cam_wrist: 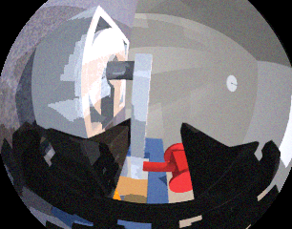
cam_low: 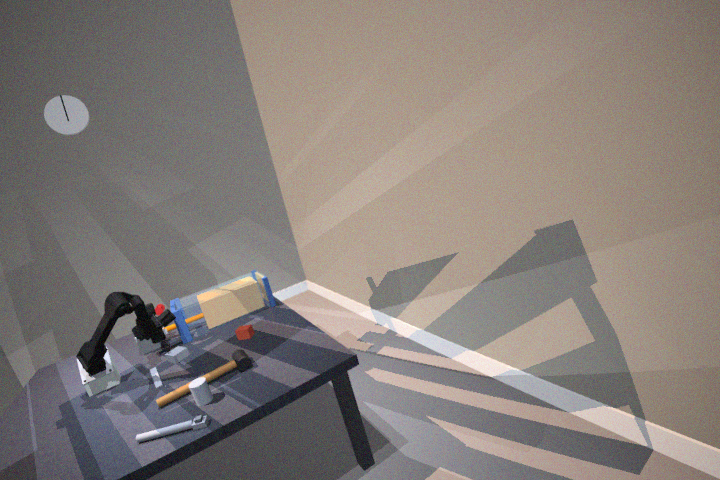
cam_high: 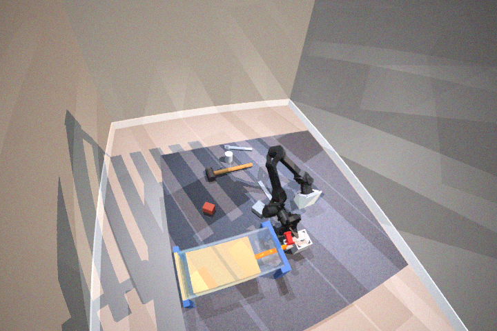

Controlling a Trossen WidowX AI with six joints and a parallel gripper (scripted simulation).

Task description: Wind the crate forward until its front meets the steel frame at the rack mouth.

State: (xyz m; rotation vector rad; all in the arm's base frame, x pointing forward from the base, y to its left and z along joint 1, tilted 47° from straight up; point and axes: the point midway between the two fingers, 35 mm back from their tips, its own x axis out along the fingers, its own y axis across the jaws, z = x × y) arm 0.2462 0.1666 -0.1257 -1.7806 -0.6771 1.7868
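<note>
Right now my gripper tip is 10 mm to the left of the winch handle, 10 mm short of it and 10 mm above it. Also, from my gripper tip: red knob 50 mm ahead, 20 mm to the right, 20 mm above; blue frame 110 mm ahead, 30 mm below, 10 mm to the right; winch 100 mm below, 70 mm behind, 10 mm to the right.
</note>
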